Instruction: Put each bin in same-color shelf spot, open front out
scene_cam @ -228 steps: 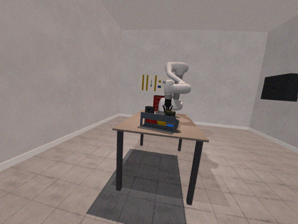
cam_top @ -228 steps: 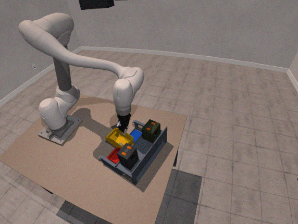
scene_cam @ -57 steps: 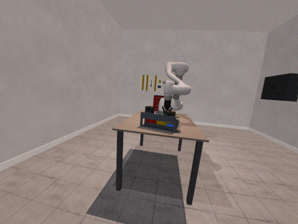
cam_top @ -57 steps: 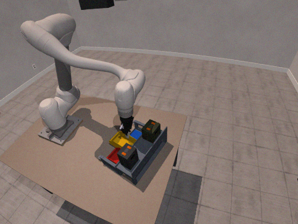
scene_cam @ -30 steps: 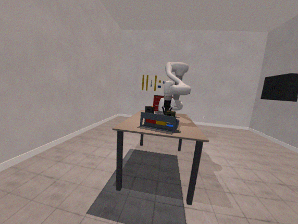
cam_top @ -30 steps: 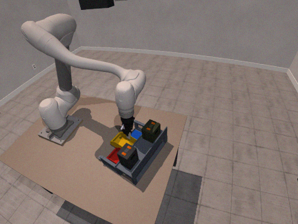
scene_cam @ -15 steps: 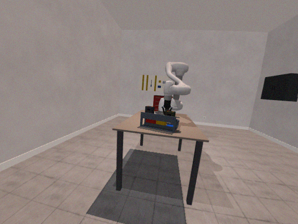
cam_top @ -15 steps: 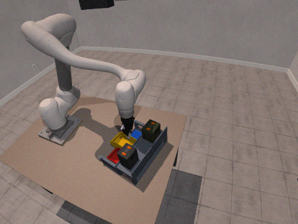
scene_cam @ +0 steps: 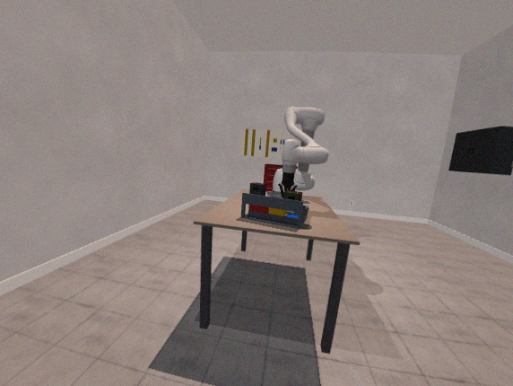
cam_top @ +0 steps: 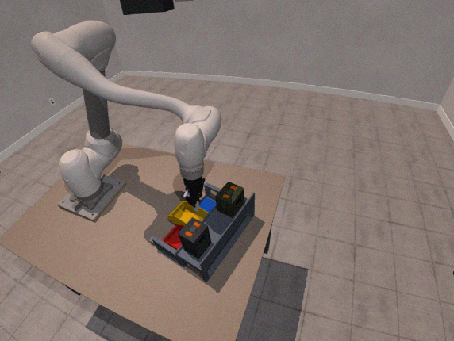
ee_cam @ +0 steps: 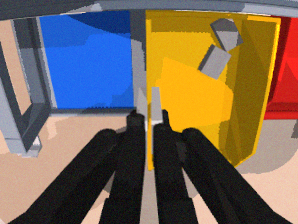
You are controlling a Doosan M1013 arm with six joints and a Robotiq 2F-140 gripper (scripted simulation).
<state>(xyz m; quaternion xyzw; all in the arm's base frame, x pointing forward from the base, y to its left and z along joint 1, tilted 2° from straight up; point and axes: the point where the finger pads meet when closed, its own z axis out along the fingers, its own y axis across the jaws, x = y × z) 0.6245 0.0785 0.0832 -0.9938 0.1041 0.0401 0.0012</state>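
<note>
Now: the yellow bin 2 cm behind my hand, 5 cm to the right of it and 4 cm below it. From my hand the other things lie so: red bin: 1 cm ahead, 16 cm to the right, 5 cm below; grey shelf: 14 cm ahead, 8 cm to the right, 1 cm above.
</note>
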